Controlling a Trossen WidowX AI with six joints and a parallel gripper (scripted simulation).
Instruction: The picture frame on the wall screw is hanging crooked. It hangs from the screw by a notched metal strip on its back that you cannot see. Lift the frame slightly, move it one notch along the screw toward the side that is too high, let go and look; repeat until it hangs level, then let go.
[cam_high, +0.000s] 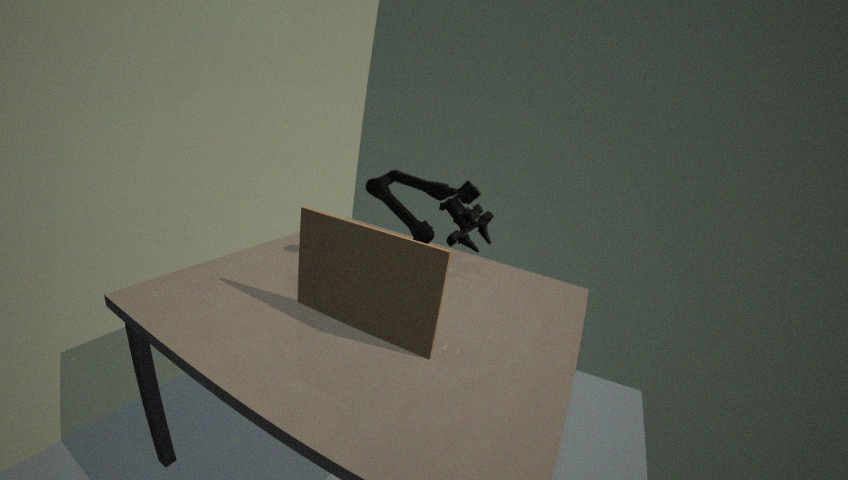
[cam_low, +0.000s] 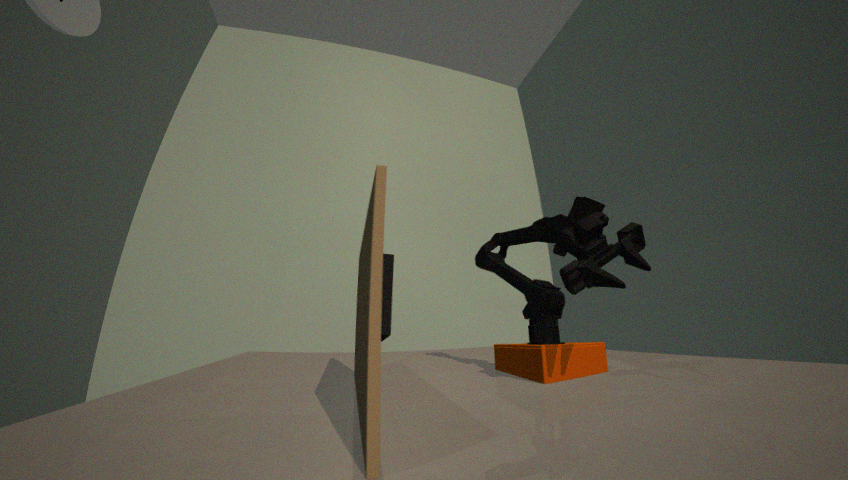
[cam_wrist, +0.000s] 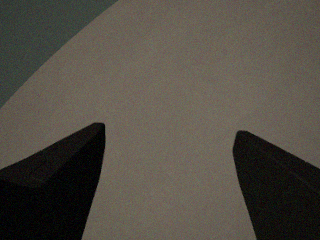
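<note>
Now: the picture frame 440 mm ahead of my gripper tip, 150 mm to the right of it and 30 mm below it. Round my gripper tip: wall board 450 mm ahead, 160 mm to the right, 40 mm below.
</note>
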